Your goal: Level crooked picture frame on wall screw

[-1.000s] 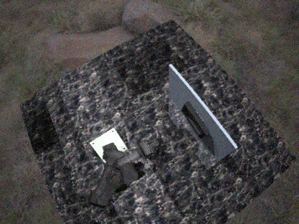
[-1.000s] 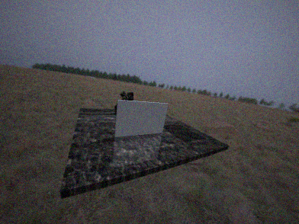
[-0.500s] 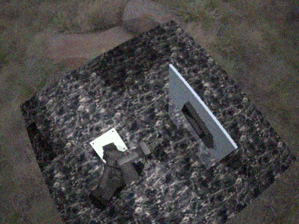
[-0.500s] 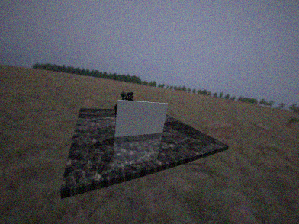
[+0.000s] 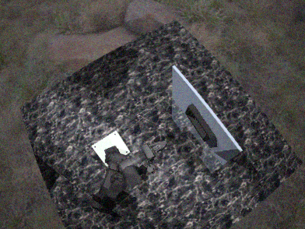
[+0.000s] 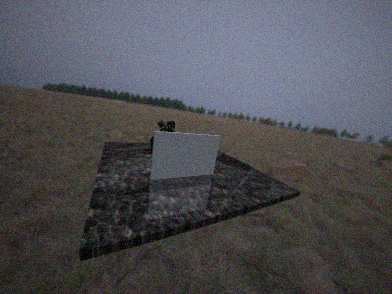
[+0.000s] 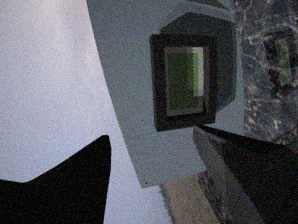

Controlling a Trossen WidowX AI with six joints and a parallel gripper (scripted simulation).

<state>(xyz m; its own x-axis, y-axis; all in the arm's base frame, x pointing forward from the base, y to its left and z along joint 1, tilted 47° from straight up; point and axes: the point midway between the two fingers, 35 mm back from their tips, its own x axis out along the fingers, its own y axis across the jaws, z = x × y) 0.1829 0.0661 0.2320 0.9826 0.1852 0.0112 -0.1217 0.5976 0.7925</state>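
My gripper tip is now 20 cm short of the picture frame, 4 cm to the right of it and 9 cm above it. From my gripper tip the other things lie so: wall panel (21 cm ahead, 5 cm to the left, 10 cm below).
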